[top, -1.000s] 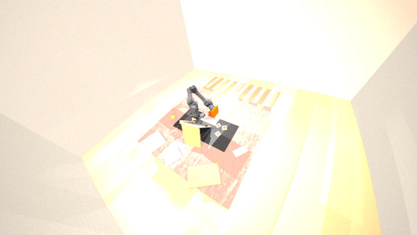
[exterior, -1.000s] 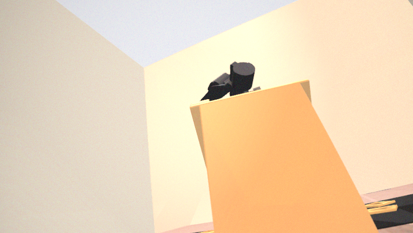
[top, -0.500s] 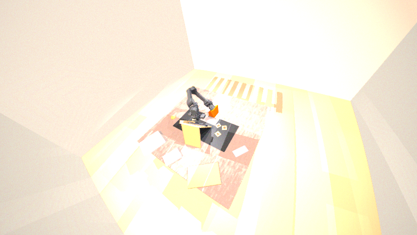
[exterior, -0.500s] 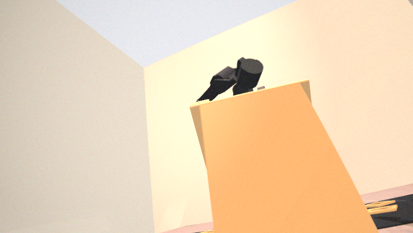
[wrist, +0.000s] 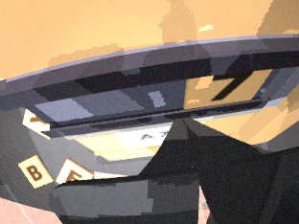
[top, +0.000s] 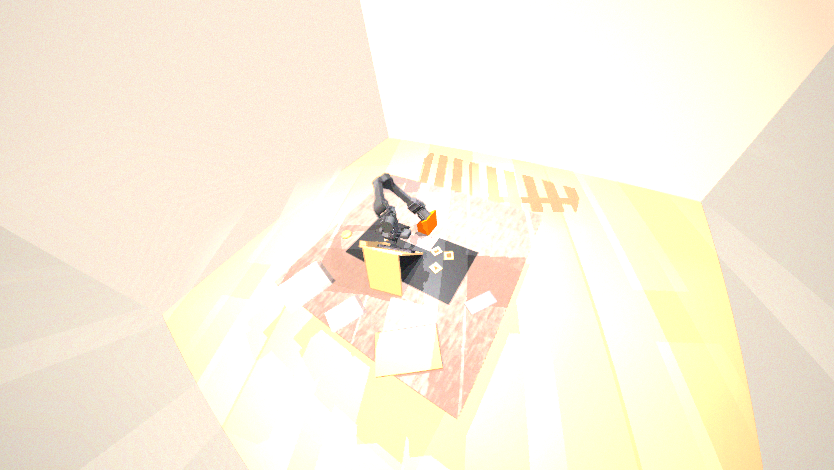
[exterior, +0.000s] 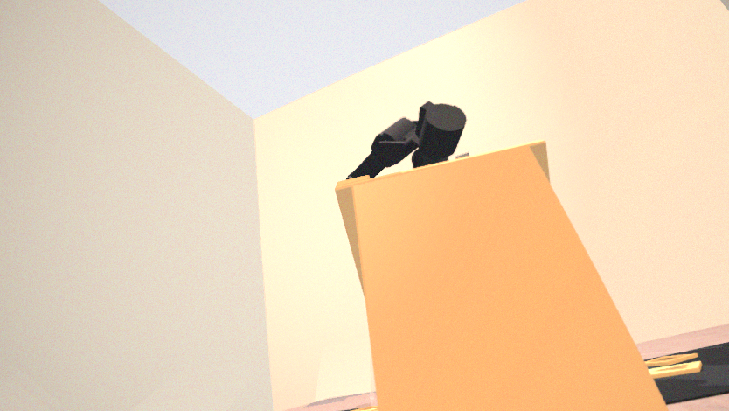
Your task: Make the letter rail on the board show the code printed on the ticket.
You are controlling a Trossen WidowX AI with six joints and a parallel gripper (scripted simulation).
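Right now the letter tile is 22 cm to the right of my gripper tip, 17 cm below it and 10 cm behind it. The rest, counted from my gripper tip: white ticket: 9 cm below, 4 cm behind; then flat yellow slab: 38 cm to the left, 35 cm ahead, 17 cm below; then black mat: 17 cm below, 12 cm behind, 2 cm to the right.
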